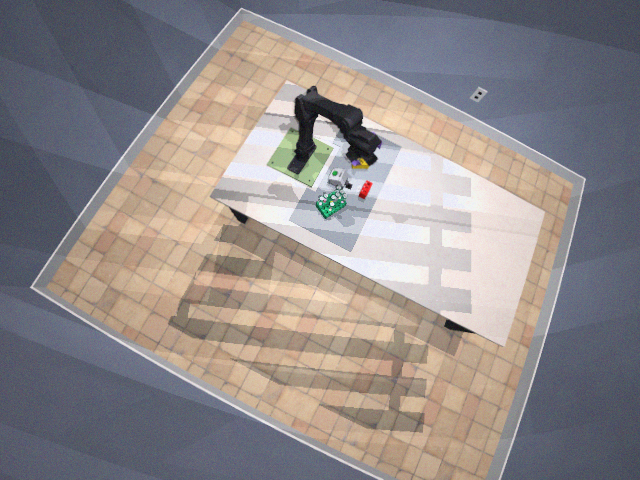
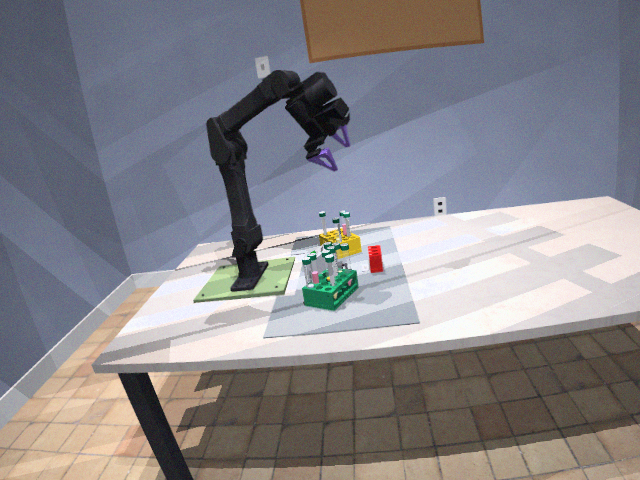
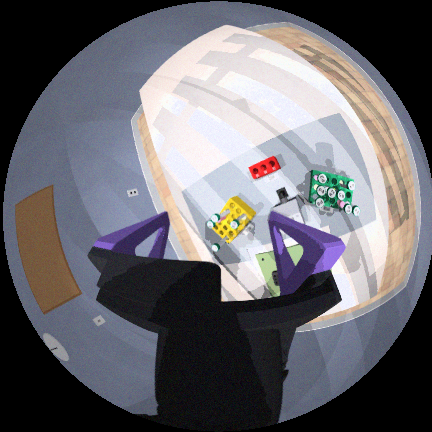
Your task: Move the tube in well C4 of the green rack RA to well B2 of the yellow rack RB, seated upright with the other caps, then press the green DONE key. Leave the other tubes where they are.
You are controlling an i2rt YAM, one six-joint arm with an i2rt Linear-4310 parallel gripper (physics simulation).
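Frame: origin at the arm's base, x ahead, y left, z up, level; metres.
Seen in the pictures: gripper, fingertip midpoint: (image 2: 342,158) (image 3: 218,216); arm's base, link origin: (image 1: 302,157) (image 2: 250,277).
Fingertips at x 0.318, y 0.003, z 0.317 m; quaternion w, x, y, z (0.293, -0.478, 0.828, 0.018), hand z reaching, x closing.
Note:
Pixels of each thing's top centre, then the offset from my fingertips to it. "spot": a spot on its surface instead. Level surfaces: height alone.
- green rack RA, top centre: (image 2: 329,278) (image 3: 332,190) (image 1: 331,202) 0.058 m back, 0.162 m right, 0.272 m down
- yellow rack RB, top centre: (image 3: 228,221) (image 2: 338,235) (image 1: 361,153) 0.056 m back, 0.161 m left, 0.272 m down
- green DONE key, surface spot: (image 1: 335,173) spot: 0.115 m back, 0.023 m right, 0.251 m down
- grey box, top centre: (image 3: 288,222) (image 2: 319,247) (image 1: 339,173) 0.095 m back, 0.019 m right, 0.238 m down
- red block with holes, top centre: (image 3: 262,166) (image 2: 374,250) (image 1: 366,188) 0.057 m ahead, 0.000 m left, 0.272 m down
- blue-grey mat, surface height: 0.322 m down
The green rack RA (image 1: 326,213) (image 2: 317,298) (image 3: 342,179) holds several upright tubes with white-topped green caps; the cap letters and well C4 cannot be made out. The yellow rack RB (image 1: 361,165) (image 2: 352,246) (image 3: 242,204) holds several green-capped tubes; whether B2 is filled cannot be told. The green DONE key (image 1: 335,173) is on top of a grey box (image 1: 338,179) (image 3: 289,211) between the racks. My gripper (image 2: 342,157) (image 3: 218,216) is open, with nothing between its purple fingers. It hangs high above the table, on the yellow rack's side and well away from the green rack.
A red block with holes (image 1: 365,189) (image 2: 375,259) (image 3: 265,167) stands beside the grey box on the blue-grey mat (image 1: 346,238) (image 2: 382,315) (image 3: 350,140). The arm's base stands on a light green plate (image 1: 281,160) (image 2: 281,273). Striped shadows cross the table.

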